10 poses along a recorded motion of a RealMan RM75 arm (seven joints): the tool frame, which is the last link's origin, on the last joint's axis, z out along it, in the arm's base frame.
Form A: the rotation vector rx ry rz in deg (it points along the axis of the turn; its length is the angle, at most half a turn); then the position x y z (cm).
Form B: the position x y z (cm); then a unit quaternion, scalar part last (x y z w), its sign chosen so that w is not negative. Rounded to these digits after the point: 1 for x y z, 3 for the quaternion.
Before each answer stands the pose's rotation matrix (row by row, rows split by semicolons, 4 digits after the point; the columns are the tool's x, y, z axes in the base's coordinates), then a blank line. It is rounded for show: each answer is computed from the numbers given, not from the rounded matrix.
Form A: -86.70 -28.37 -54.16 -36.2 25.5 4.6
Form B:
0.5758 0.7696 0.2759; -0.2114 -0.1858 0.9596; 0.7898 -0.6109 0.0557

-36.2 25.5 4.6 -0.653 -0.214 -0.408 0.601
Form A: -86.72 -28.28 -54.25 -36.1 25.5 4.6
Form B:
0.5754 0.7693 0.2777; -0.2128 -0.1871 0.9590; 0.7897 -0.6109 0.0561

-36.1 25.5 4.6 -0.653 -0.213 -0.409 0.601
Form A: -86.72 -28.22 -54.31 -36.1 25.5 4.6
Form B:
0.5751 0.7691 0.2789; -0.2139 -0.1877 0.9587; 0.7897 -0.6109 0.0566

-36.1 25.5 4.6 -0.653 -0.213 -0.409 0.601
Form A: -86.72 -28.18 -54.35 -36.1 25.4 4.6
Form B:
0.5749 0.7690 0.2796; -0.2146 -0.1881 0.9584; 0.7896 -0.6110 0.0569

-36.1 25.4 4.6 -0.653 -0.212 -0.409 0.601
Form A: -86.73 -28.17 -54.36 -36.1 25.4 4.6
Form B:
0.5748 0.7689 0.2799; -0.2147 -0.1884 0.9583; 0.7896 -0.6110 0.0568

-36.1 25.4 4.6 -0.653 -0.212 -0.409 0.601
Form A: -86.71 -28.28 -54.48 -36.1 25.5 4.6
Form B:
0.5728 0.7704 0.2800; -0.2143 -0.1889 0.9583; 0.7912 -0.6090 0.0569

-36.1 25.5 4.6 -0.653 -0.213 -0.410 0.600
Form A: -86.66 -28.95 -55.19 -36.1 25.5 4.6
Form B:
0.5609 0.7787 0.2810; -0.2115 -0.1933 0.9581; 0.8004 -0.5968 0.0563

-36.1 25.5 4.6 -0.652 -0.218 -0.415 0.597
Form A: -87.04 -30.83 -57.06 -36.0 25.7 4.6
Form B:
0.5294 0.7986 0.2863; -0.1982 -0.2117 0.9570; 0.8249 -0.5634 0.0462

-36.0 25.7 4.6 -0.651 -0.231 -0.427 0.584
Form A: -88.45 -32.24 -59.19 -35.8 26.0 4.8
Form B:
0.4998 0.8102 0.3062; -0.1822 -0.2472 0.9517; 0.8468 -0.5314 0.0241

-35.8 26.0 4.8 -0.656 -0.239 -0.439 0.565
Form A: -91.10 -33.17 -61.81 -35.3 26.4 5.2
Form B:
0.4706 0.8124 0.3443; -0.1622 -0.3039 0.9388; 0.8673 -0.4976 -0.0112

-35.3 26.4 5.2 -0.668 -0.243 -0.453 0.537
